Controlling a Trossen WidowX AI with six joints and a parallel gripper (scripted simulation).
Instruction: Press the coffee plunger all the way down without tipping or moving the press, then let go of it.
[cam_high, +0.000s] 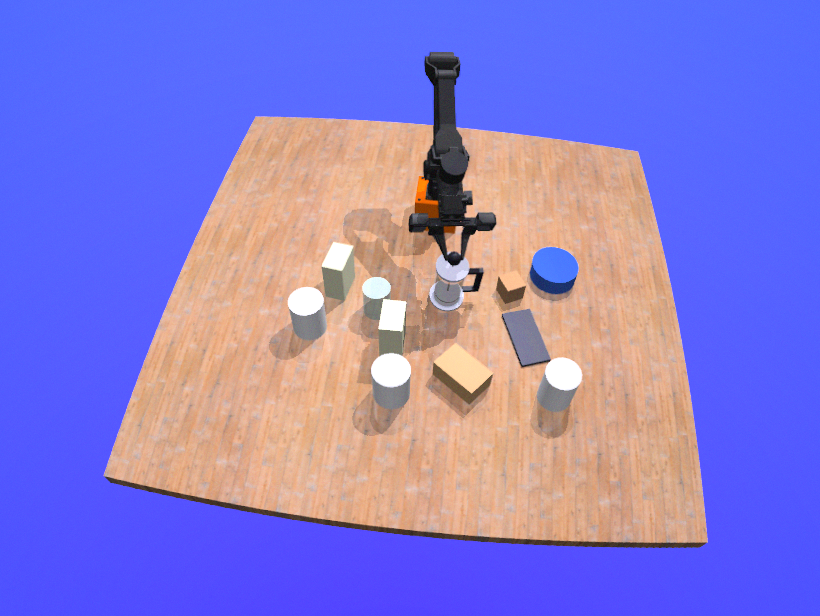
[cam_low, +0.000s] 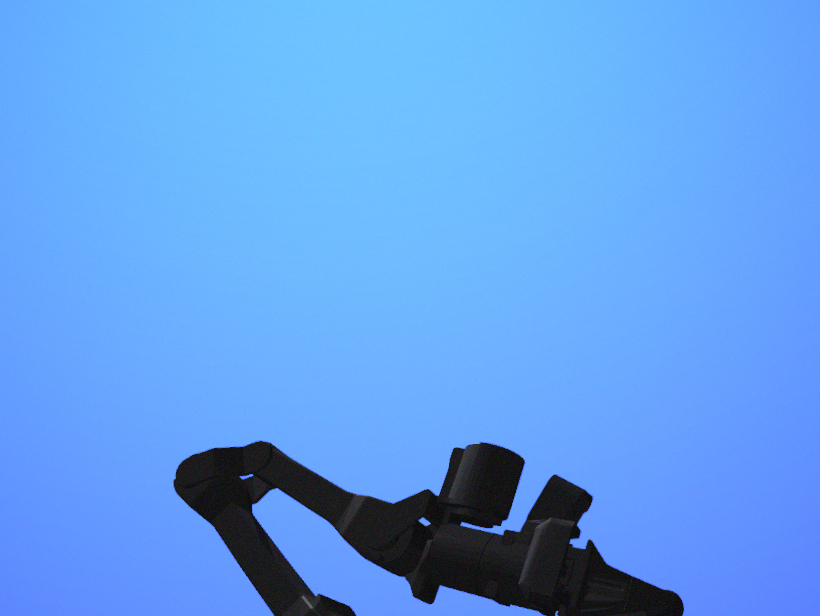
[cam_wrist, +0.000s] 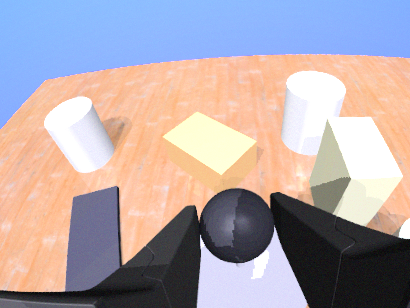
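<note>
My gripper tip is now 30 mm past the glass coffee press, 10 mm to the right of it and 90 mm above it. Also, from my gripper tip: tan box: 180 mm ahead, 40 mm to the left, 160 mm below; brown cube: 70 mm behind, 150 mm to the left, 160 mm below; dark slab: 60 mm ahead, 180 mm to the left, 180 mm below.
</note>
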